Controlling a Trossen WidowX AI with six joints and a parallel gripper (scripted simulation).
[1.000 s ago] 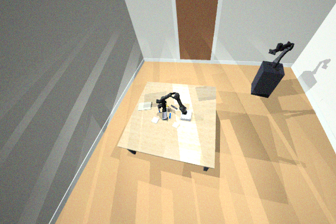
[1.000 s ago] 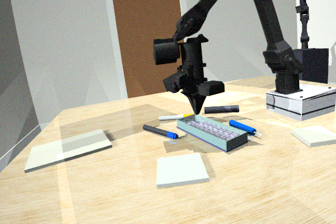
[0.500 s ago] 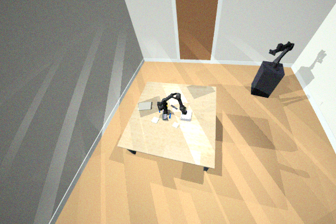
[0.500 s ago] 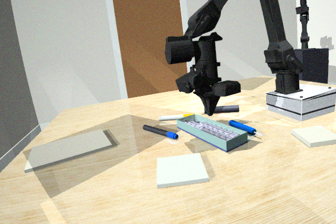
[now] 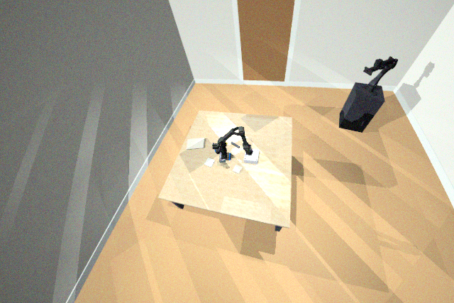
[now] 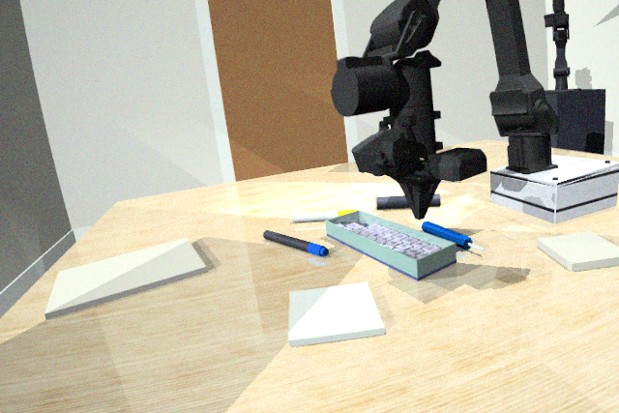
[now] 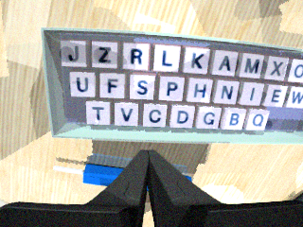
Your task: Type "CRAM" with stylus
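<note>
My gripper tip is now 50 mm past the blue stylus, 10 mm to the right of it and 40 mm above it. The rest, counted from my gripper tip: keyboard (50 mm ahead, 20 mm to the right, 30 mm below); then stylus tip (60 mm behind, 50 mm to the left, 40 mm below).
</note>
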